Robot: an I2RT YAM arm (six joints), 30 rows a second.
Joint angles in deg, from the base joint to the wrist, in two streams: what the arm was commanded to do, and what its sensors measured. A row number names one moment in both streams.
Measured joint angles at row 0: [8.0 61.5 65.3 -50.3 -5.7 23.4]
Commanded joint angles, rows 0 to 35: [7.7 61.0 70.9 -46.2 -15.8 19.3]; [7.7 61.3 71.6 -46.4 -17.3 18.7]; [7.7 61.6 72.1 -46.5 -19.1 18.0]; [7.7 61.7 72.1 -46.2 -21.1 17.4]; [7.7 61.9 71.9 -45.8 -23.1 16.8]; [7.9 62.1 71.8 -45.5 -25.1 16.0]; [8.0 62.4 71.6 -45.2 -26.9 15.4]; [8.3 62.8 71.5 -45.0 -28.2 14.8]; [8.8 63.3 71.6 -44.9 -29.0 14.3]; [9.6 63.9 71.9 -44.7 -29.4 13.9]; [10.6 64.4 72.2 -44.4 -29.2 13.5]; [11.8 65.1 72.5 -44.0 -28.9 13.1]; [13.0 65.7 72.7 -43.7 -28.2 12.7]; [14.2 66.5 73.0 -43.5 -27.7 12.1]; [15.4 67.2 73.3 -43.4 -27.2 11.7]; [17.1 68.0 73.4 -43.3 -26.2 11.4]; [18.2 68.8 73.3 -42.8 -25.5 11.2]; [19.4 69.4 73.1 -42.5 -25.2 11.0]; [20.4 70.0 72.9 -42.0 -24.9 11.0]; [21.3 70.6 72.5 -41.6 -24.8 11.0]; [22.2 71.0 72.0 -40.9 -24.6 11.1]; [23.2 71.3 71.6 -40.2 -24.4 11.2]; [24.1 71.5 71.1 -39.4 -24.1 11.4]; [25.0 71.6 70.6 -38.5 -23.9 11.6]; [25.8 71.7 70.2 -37.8 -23.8 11.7]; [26.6 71.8 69.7 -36.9 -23.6 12.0]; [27.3 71.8 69.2 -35.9 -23.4 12.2]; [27.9 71.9 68.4 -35.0 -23.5 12.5]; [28.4 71.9 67.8 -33.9 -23.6 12.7]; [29.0 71.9 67.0 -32.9 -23.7 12.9]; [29.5 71.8 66.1 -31.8 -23.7 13.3]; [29.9 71.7 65.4 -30.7 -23.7 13.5]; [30.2 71.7 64.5 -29.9 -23.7 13.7]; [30.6 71.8 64.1 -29.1 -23.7 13.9]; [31.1 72.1 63.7 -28.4 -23.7 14.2]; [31.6 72.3 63.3 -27.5 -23.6 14.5]
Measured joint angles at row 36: [29.7 71.9 65.5 -34.9 -21.8 12.1]
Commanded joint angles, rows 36 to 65: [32.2 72.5 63.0 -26.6 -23.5 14.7]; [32.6 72.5 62.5 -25.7 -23.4 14.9]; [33.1 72.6 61.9 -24.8 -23.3 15.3]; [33.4 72.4 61.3 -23.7 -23.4 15.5]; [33.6 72.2 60.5 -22.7 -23.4 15.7]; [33.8 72.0 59.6 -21.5 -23.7 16.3]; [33.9 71.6 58.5 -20.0 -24.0 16.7]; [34.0 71.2 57.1 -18.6 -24.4 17.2]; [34.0 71.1 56.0 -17.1 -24.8 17.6]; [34.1 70.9 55.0 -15.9 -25.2 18.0]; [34.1 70.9 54.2 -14.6 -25.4 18.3]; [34.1 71.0 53.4 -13.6 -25.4 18.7]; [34.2 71.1 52.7 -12.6 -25.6 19.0]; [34.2 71.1 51.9 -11.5 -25.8 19.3]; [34.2 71.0 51.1 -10.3 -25.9 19.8]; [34.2 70.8 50.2 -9.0 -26.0 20.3]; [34.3 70.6 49.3 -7.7 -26.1 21.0]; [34.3 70.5 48.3 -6.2 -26.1 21.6]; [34.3 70.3 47.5 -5.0 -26.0 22.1]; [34.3 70.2 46.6 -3.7 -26.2 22.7]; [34.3 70.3 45.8 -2.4 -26.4 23.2]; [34.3 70.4 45.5 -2.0 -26.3 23.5]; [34.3 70.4 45.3 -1.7 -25.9 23.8]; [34.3 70.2 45.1 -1.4 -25.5 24.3]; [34.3 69.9 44.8 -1.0 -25.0 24.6]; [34.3 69.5 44.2 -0.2 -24.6 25.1]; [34.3 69.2 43.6 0.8 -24.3 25.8]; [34.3 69.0 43.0 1.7 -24.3 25.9]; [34.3 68.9 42.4 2.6 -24.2 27.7]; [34.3 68.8 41.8 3.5 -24.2 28.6]
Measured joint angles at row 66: [33.0 68.5 45.4 2.9 -23.0 22.4]
